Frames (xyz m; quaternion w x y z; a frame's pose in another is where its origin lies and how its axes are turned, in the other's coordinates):
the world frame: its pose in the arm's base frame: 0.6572 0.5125 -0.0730 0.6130 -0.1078 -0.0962 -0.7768
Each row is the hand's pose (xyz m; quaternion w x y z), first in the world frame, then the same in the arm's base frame.
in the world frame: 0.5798 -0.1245 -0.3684 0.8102 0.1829 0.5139 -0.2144
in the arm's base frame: 0.3872 -0.1027 -0.2627 0.3993 0.4446 0.0719 -0.7986
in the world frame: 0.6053 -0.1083 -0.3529 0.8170 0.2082 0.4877 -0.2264
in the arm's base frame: 0.3980 -0.1258 -0.2403 0.3943 0.4402 0.0342 -0.8060
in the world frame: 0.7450 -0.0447 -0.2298 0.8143 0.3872 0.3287 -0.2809
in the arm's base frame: 0.4345 -0.2359 -0.0814 0.3543 0.4319 -0.2079 -0.8029
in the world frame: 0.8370 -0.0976 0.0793 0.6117 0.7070 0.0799 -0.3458
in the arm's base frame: 0.3776 -0.2224 0.2402 0.1903 0.4628 -0.5963 -0.6277
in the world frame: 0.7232 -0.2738 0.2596 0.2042 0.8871 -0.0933 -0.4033
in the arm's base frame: 0.2407 -0.0251 0.3774 0.1015 -0.4881 0.8094 0.3104
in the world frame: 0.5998 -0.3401 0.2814 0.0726 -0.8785 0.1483 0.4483
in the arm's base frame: 0.2051 0.1112 0.3620 0.3123 -0.4743 0.8146 0.1179
